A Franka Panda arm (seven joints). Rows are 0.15 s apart.
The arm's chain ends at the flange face. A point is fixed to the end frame.
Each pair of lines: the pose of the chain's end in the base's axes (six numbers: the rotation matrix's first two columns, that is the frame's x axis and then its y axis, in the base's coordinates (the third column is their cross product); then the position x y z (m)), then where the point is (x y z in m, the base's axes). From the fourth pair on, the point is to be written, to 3 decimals.
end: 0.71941, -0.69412, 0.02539, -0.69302, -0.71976, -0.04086, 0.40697, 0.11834, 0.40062
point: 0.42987 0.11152 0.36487
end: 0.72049, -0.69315, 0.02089, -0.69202, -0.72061, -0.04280, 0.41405, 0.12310, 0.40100
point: 0.43689 0.11648 0.36517
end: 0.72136, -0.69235, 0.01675, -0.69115, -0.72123, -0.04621, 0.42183, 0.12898, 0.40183
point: 0.44466 0.12258 0.36595
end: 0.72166, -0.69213, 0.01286, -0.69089, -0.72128, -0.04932, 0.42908, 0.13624, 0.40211
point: 0.452 0.130 0.366
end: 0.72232, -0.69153, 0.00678, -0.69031, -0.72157, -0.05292, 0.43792, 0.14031, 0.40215
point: 0.461 0.134 0.366
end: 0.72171, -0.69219, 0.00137, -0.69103, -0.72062, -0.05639, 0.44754, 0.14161, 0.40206
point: 0.470 0.136 0.366
